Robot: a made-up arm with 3 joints. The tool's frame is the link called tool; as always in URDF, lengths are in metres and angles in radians.
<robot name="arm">
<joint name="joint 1" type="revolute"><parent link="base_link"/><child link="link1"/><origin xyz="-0.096 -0.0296 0.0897"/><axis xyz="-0.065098 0.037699 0.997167"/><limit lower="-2.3" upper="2.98" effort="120" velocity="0.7"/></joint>
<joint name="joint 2" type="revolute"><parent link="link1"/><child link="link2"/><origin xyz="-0.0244 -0.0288 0.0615"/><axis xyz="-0.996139 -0.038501 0.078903"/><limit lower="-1.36" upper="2.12" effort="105" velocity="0.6"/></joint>
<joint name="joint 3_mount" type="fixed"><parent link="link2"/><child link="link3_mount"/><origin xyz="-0.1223 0.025 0.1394"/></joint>
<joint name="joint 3" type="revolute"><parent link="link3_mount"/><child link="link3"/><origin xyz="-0.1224 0.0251 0.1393"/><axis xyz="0 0 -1"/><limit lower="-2.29" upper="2.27" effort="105" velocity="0.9"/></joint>
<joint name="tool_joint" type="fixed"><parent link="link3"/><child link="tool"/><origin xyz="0.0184 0.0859 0.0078" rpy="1.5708 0 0"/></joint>
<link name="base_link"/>
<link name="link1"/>
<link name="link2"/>
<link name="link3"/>
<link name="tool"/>
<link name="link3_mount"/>
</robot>
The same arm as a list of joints. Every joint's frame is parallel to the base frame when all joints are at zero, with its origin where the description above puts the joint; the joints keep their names.
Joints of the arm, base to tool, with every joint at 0 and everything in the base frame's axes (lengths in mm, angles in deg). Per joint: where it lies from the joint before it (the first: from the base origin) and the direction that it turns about. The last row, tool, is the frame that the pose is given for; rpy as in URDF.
joint 1: xyz -96 -29.6 89.7 axis -0.065098 0.037699 0.997167
joint 2: xyz -24.4 -28.8 61.5 axis -0.996139 -0.038501 0.078903
joint 3: xyz -244.7 50.1 278.7 axis -z
tool: xyz 18.4 85.9 7.8 rpy 90 0 0
Joint limits (deg, base to tool): -131.78..170.74 -77.92..121.47 -131.21..130.06

